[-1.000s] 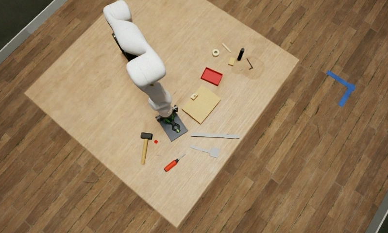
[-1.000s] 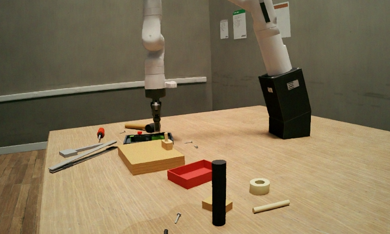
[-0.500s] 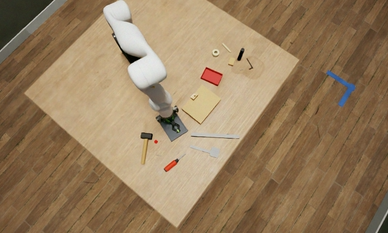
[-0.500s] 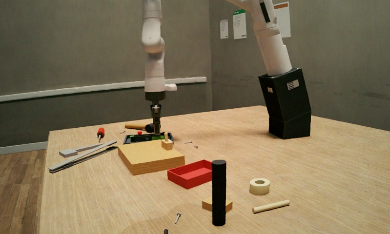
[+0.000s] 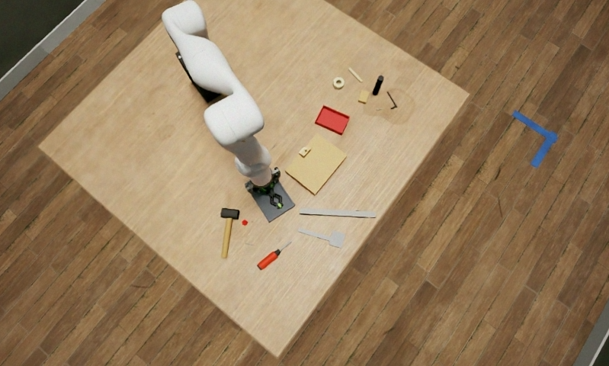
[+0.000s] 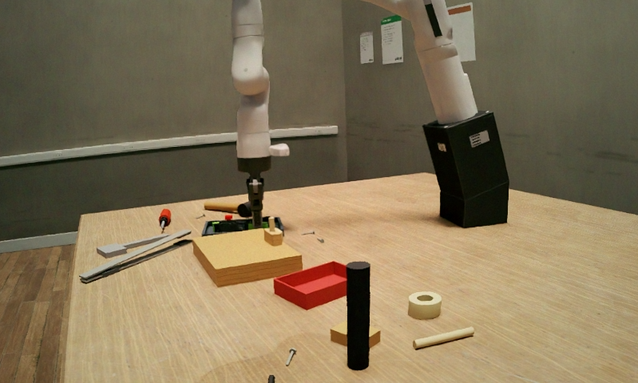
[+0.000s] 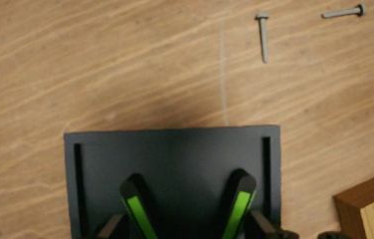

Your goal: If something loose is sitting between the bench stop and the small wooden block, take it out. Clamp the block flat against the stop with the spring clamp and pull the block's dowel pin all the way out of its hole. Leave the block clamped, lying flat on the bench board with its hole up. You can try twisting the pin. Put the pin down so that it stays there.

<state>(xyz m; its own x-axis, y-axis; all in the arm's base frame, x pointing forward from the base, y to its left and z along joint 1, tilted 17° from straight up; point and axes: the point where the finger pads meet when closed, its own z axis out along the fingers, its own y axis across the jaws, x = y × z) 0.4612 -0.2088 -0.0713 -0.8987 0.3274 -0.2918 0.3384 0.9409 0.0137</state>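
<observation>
My hand is 3 cm short of the grey tray, 2 cm to the left of it and 2 cm above it. The rest, counted from my hand: wooden block (5 cm ahead, 20 cm to the left, 1 cm above); then tan bench board (10 cm ahead, 19 cm to the left, 1 cm below); then dowel pin (5 cm ahead, 20 cm to the left, 3 cm above).
</observation>
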